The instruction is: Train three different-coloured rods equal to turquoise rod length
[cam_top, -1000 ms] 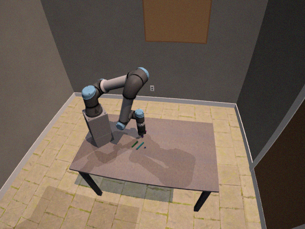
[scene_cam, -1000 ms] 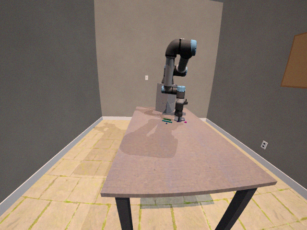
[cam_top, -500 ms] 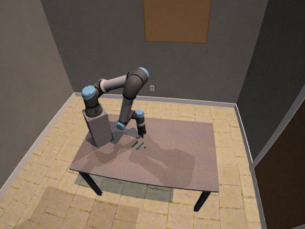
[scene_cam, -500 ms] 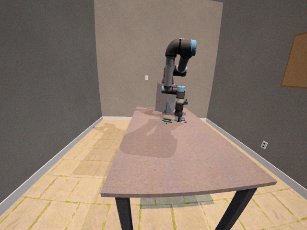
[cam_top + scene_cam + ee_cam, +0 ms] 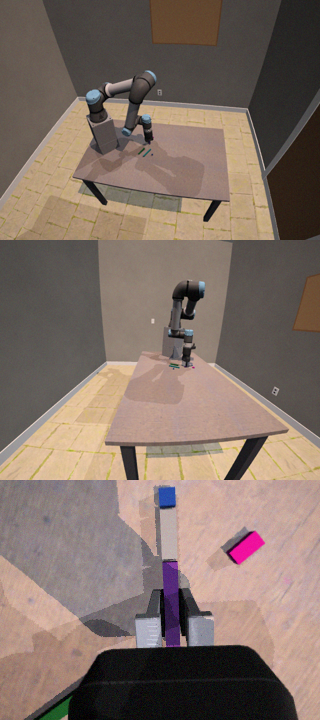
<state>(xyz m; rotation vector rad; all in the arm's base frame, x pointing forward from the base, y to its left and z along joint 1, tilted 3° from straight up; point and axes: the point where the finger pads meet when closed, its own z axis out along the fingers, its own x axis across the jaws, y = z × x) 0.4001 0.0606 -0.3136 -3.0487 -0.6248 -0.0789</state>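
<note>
Right now the purple rod is 1 cm below my hand. Round my hand: magenta rod: 5 cm to the left, 3 cm ahead, 1 cm below; then green rod: 11 cm to the right, 5 cm behind, 1 cm below; then grey rod: 4 cm to the left, 2 cm behind, 1 cm below.
</note>
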